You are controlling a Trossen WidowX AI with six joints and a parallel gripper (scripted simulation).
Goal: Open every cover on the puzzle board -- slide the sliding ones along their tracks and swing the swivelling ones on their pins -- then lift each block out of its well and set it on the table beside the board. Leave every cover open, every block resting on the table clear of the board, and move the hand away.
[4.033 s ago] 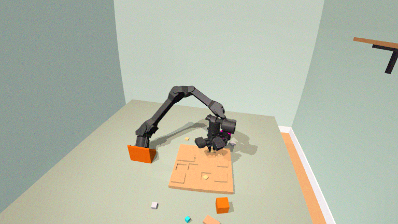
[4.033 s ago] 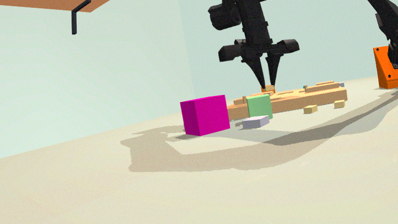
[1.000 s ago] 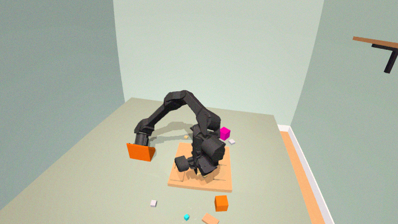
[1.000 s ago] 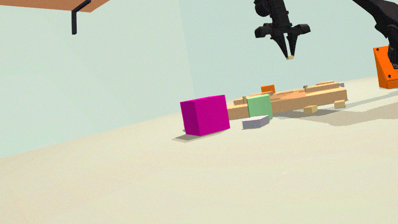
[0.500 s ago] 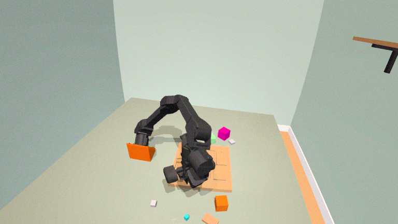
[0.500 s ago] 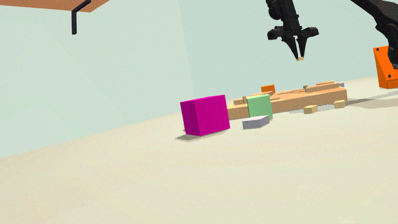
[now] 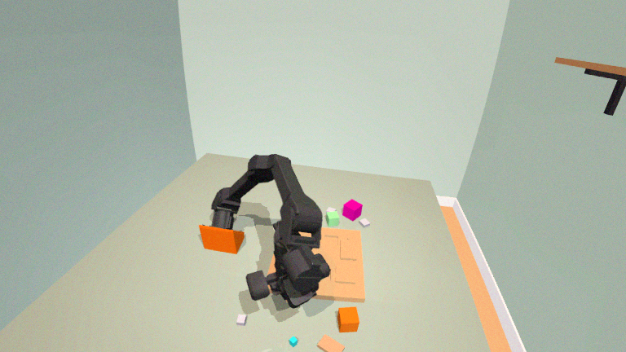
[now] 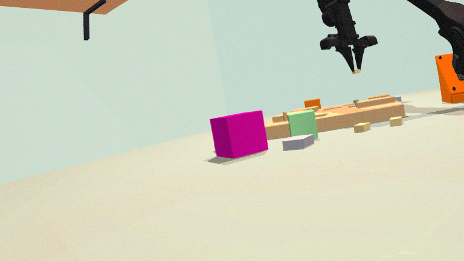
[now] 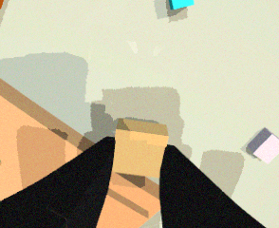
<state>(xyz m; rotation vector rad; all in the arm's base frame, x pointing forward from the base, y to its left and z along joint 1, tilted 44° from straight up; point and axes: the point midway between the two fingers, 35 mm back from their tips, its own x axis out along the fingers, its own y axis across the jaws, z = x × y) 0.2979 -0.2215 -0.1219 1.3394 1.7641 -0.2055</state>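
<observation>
Now: the tan puzzle board 210 mm to the left of my gripper tip, 90 mm below it and 40 mm ahead of it. Round my gripper tip: tan piece 120 mm ahead, 100 mm below, 60 mm to the right; cyan block 100 mm below, 70 mm to the right, 20 mm ahead; orange cube 150 mm ahead, 80 mm below, 10 mm to the left.
</observation>
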